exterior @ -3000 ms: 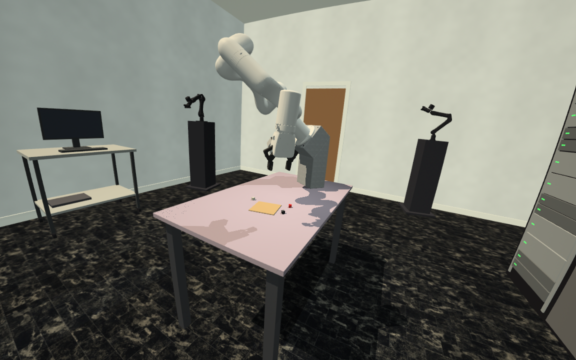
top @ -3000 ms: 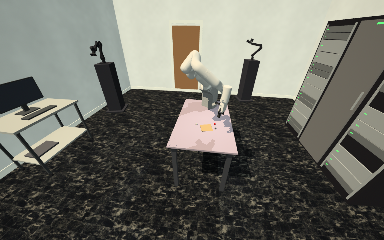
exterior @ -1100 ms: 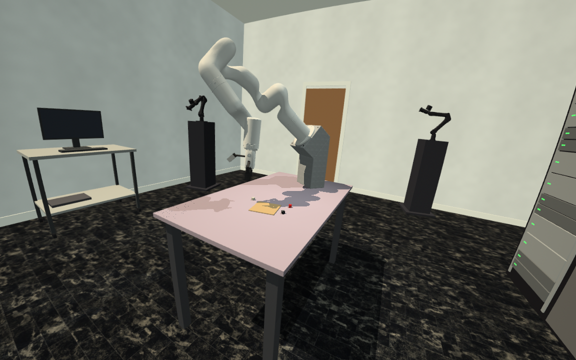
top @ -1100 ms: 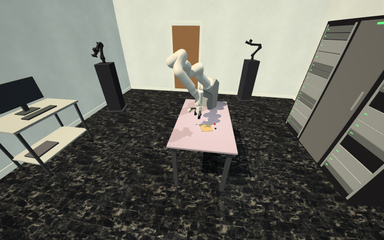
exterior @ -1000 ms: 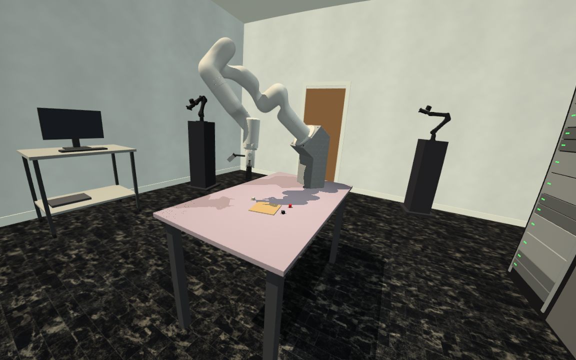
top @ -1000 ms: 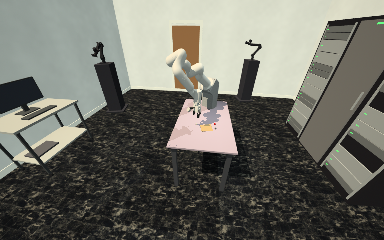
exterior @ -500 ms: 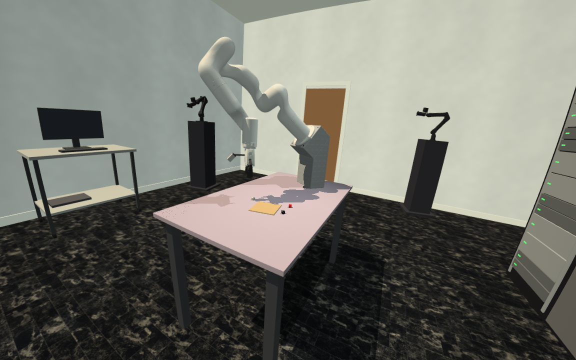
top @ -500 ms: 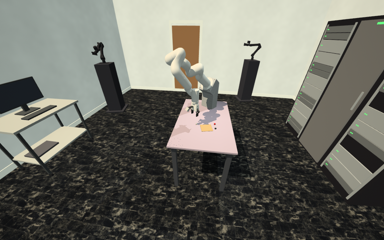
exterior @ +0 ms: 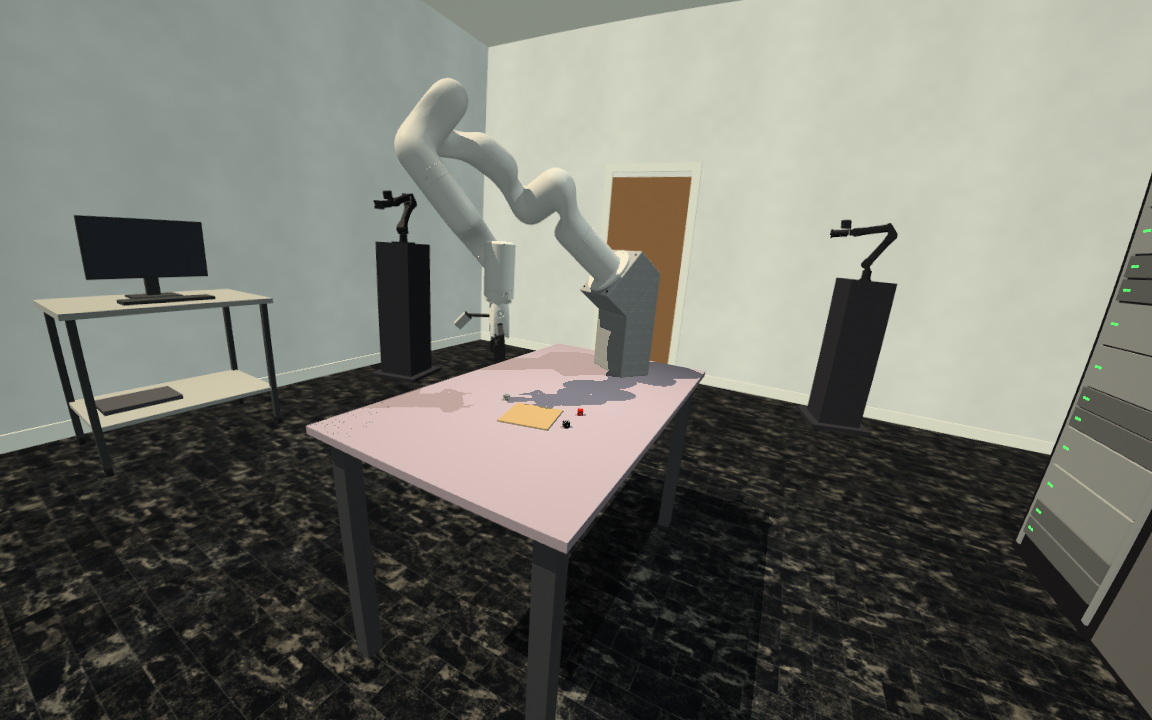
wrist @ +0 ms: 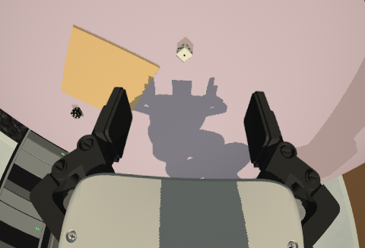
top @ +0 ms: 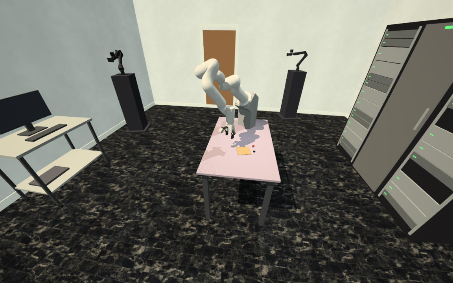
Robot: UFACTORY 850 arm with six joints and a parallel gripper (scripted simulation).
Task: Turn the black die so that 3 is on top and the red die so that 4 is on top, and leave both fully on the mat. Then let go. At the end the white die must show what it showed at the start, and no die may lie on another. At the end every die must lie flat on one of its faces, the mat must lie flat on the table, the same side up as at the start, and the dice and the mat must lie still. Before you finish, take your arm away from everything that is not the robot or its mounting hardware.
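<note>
Right now my hand is 14 cm above the white die, 3 cm to the right of it and 1 cm past it. Also, from my hand: mat 14 cm to the left, 14 cm below, 8 cm ahead; red die 26 cm to the left, 14 cm below, 1 cm ahead; black die 25 cm to the left, 14 cm below, 11 cm ahead.
</note>
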